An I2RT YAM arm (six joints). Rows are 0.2 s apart.
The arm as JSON. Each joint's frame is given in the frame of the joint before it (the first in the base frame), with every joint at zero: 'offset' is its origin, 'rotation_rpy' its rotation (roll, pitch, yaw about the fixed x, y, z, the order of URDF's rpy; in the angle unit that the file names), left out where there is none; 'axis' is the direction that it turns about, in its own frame. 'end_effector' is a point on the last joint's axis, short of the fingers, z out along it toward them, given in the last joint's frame.
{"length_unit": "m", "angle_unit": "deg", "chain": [
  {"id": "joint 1", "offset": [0.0, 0.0, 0.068], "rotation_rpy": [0.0, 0.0, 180.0], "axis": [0.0, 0.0, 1.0]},
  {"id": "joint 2", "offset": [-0.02, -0.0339, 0.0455], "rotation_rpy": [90.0, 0.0, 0.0], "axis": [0.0, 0.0, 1.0]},
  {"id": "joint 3", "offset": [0.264, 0.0, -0.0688], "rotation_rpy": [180.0, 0.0, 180.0], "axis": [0.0, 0.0, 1.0]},
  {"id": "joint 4", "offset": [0.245, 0.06, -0.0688], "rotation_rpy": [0.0, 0.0, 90.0], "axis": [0.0, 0.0, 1.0]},
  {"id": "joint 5", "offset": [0.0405, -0.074, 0.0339], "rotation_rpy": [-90.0, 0.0, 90.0], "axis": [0.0, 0.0, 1.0]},
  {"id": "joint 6", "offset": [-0.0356, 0.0, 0.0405], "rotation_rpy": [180.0, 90.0, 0.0], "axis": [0.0, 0.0, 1.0]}
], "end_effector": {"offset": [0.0, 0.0, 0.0], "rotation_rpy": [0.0, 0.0, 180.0]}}
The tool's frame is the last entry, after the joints.
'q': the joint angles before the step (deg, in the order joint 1, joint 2, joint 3, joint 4, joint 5, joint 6). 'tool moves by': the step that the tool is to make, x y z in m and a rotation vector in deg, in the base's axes. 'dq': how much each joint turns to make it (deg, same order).
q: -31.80, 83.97, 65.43, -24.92, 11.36, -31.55
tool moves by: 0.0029, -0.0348, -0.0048, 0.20, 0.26, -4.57
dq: -4.67, 5.11, 3.79, 1.00, -0.09, -0.06
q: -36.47, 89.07, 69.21, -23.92, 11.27, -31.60
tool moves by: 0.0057, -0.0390, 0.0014, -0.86, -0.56, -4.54
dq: -4.25, 6.08, 6.32, 0.74, 0.44, -0.03
